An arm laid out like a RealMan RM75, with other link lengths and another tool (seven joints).
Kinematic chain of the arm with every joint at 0, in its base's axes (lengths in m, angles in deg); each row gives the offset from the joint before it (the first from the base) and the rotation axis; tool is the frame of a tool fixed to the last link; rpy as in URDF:
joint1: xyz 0 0 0.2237 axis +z
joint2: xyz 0 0 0 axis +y
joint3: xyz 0 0 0.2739 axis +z
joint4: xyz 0 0 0 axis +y
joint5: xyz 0 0 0.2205 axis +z
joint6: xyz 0 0 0 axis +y
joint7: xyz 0 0 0.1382 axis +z
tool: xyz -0.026 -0.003 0.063 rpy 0 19.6 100.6
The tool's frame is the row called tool.
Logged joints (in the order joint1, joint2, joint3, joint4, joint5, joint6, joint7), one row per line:
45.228, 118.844, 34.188, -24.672, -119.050, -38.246, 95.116
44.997, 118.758, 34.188, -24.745, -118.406, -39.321, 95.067
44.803, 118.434, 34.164, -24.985, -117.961, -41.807, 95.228
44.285, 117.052, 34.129, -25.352, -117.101, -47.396, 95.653
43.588, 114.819, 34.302, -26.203, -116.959, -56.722, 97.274
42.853, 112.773, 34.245, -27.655, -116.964, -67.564, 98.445
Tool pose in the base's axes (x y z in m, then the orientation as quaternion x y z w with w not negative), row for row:
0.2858, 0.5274, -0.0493, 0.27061, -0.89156, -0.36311, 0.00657
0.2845, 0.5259, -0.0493, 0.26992, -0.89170, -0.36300, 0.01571
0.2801, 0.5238, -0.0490, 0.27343, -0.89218, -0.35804, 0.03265
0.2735, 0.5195, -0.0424, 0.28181, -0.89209, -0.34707, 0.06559
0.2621, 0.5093, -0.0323, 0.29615, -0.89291, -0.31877, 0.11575
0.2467, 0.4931, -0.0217, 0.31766, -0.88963, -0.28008, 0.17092
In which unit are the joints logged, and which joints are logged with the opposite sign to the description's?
The joints are logged in degrees. Opposite sign: joint3.
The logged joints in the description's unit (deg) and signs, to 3 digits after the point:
45.228, 118.844, -34.188, -24.672, -119.050, -38.246, 95.116
44.997, 118.758, -34.188, -24.745, -118.406, -39.321, 95.067
44.803, 118.434, -34.164, -24.985, -117.961, -41.807, 95.228
44.285, 117.052, -34.129, -25.352, -117.101, -47.396, 95.653
43.588, 114.819, -34.302, -26.203, -116.959, -56.722, 97.274
42.853, 112.773, -34.245, -27.655, -116.964, -67.564, 98.445

